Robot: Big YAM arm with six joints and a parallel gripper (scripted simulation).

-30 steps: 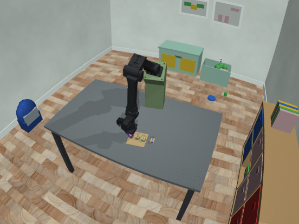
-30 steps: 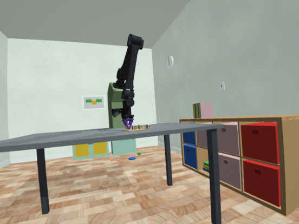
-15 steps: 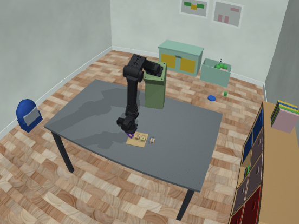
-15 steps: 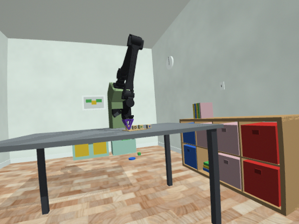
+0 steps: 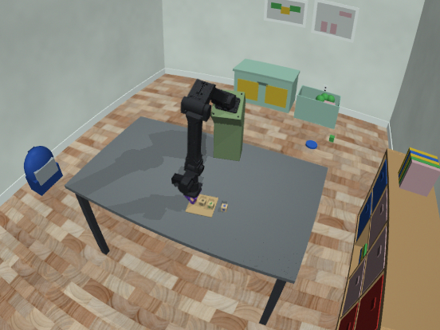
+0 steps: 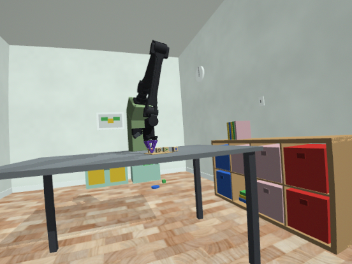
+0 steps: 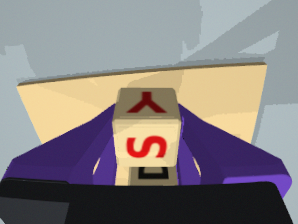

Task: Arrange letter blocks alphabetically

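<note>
Now: hand 50 mm to the right of the wooden block and 10 mm past it. Round my hand: mat: 50 mm to the left, 10 mm below.
</note>
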